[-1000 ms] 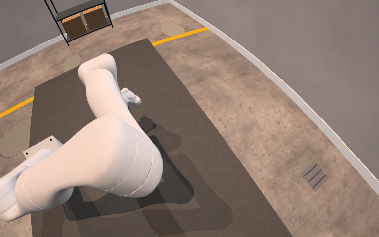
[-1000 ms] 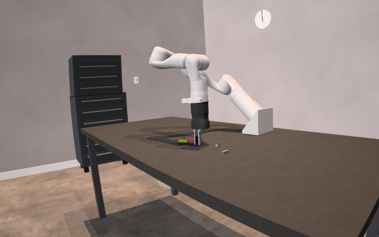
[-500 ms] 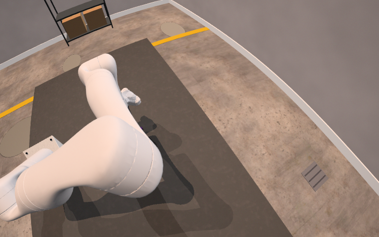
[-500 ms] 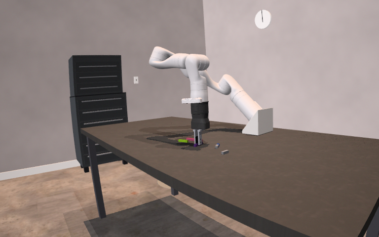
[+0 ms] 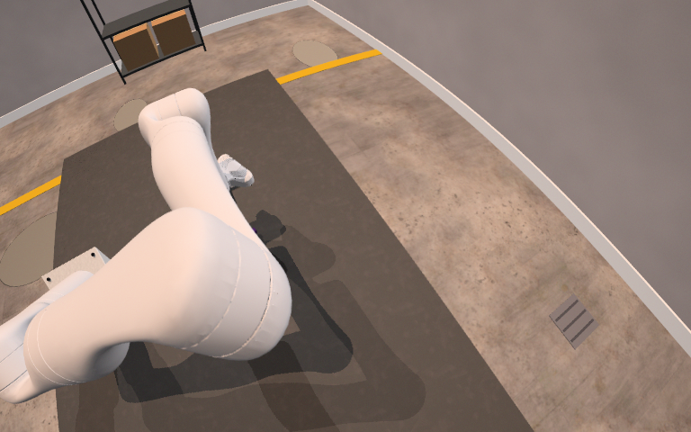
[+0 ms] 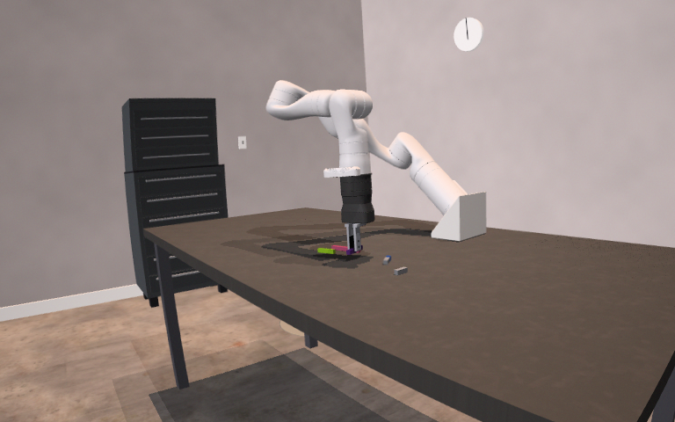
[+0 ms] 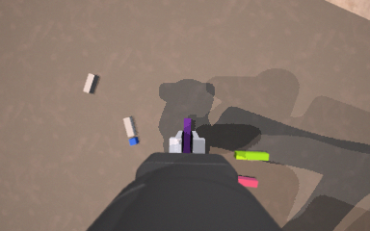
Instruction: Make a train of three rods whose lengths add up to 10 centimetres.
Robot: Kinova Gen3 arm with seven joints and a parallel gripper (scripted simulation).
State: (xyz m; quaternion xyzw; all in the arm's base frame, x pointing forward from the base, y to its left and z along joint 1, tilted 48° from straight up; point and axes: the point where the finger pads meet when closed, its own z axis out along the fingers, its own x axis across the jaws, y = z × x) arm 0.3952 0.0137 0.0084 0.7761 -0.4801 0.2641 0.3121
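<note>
The blue rod is 70 mm to the left of my hand, 40 mm behind it and 30 mm below it. Round my hand: lime rod (100 mm to the right, 30 mm below, 10 mm ahead); purple rod (20 mm below); pink rod (90 mm to the right, 30 mm below, 30 mm behind).
</note>
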